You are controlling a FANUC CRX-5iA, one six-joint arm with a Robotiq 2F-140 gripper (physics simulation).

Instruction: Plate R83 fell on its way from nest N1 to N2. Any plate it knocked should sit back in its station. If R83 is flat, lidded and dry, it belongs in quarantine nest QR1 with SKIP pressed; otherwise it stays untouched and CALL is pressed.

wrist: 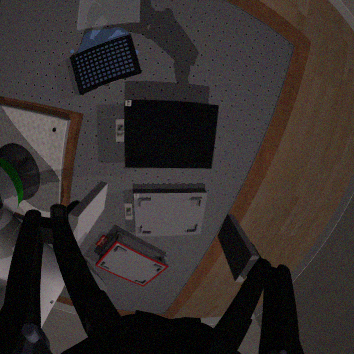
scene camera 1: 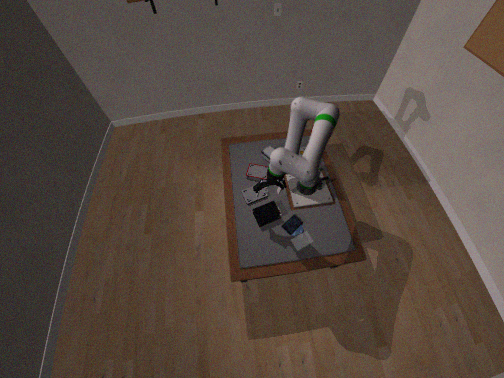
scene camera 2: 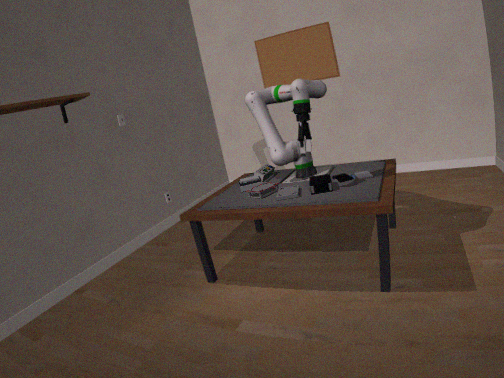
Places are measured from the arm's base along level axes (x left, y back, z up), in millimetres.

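Pixels of known places: gripper, between the fingertips: (wrist: 165, 211) (scene camera 1: 267, 193) (scene camera 2: 306, 152); arm's base, origin of its link: (wrist: 16, 171) (scene camera 1: 306, 186) (scene camera 2: 306, 174).
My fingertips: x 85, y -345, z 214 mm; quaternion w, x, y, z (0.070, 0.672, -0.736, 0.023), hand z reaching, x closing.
Observation:
Ahead of a thing's pixels: the offset from my fingertips to its top centre. "spot": to the spot under its first point.
A black well plate @[dx +170, dy +134, dz -199 mm] (scene camera 1: 292, 225) (scene camera 2: 343, 178) (wrist: 106, 63) lies askew, its wells uncovered, partly over a blue patch @[spot: dx +236, dy +154, dz -212 mm] (scene camera 1: 298, 232) (wrist: 105, 35). A pale translucent sheet, perhaps its lid @[dx +297, dy +156, dz -206 mm] (scene camera 1: 302, 241) (scene camera 2: 363, 175) (wrist: 109, 14), lies beside the patch. A large black block @[dx +54, dy -16, dz -151 mm] (scene camera 1: 266, 214) (scene camera 2: 321, 184) (wrist: 171, 134) sits by a small label; what lies beneath is hidden. A grey nest with corner brackets @[dx -132, dy -53, dz -185 mm] (scene camera 1: 255, 194) (scene camera 2: 288, 192) (wrist: 170, 214) and a red-rimmed nest @[dx -301, dy +24, dz -168 mm] (scene camera 1: 257, 171) (scene camera 2: 263, 190) (wrist: 132, 263) look empty. My gripper (scene camera 1: 269, 186) (scene camera 2: 305, 145) (wrist: 165, 211) is open and empty above the nests. Plate lettering is unreadable.
A device with buttons @[spot: dx -363, dy +313, dz -151 mm] (scene camera 2: 265, 172) stands at the table's far left in scene camera 2, near a grey cylindrical object @[spot: dx -429, dy +172, dz -159 mm] (scene camera 2: 249, 180). The arm's base stands on a white board (scene camera 1: 312, 200) (wrist: 37, 124) with a brown rim. The table has a brown wooden edge (scene camera 1: 295, 266) (wrist: 272, 135).

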